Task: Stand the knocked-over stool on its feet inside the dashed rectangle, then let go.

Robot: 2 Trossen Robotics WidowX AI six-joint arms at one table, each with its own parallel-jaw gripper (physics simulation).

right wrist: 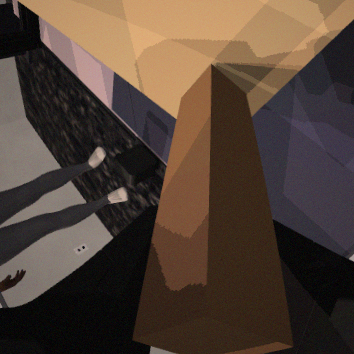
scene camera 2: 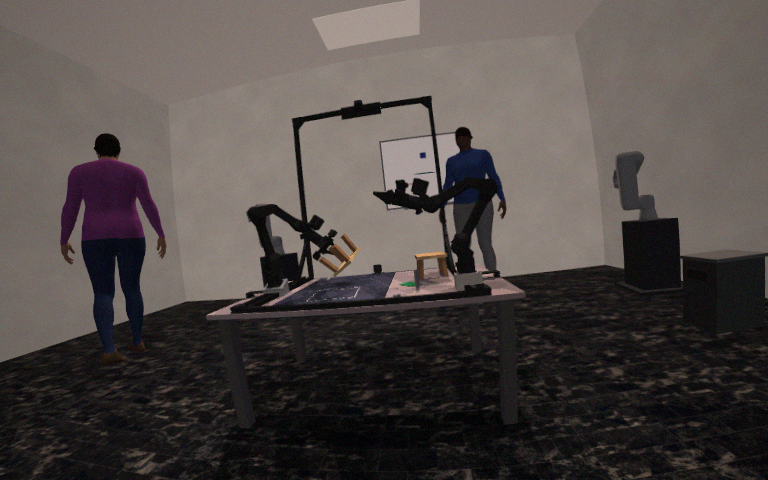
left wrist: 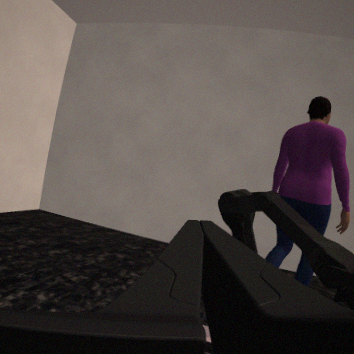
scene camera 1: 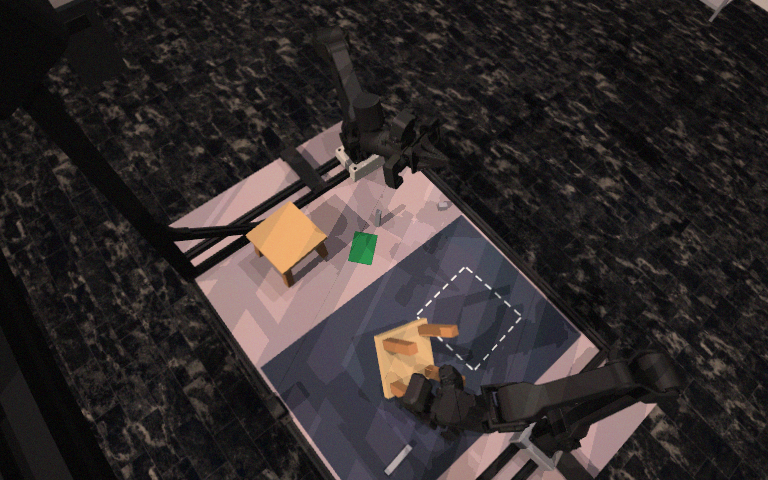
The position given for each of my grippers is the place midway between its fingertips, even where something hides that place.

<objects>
My left gripper [scene camera 1: 449, 162] is shut, with nothing in its grasp. A green card [scene camera 1: 362, 250] rests on the table.
</objects>
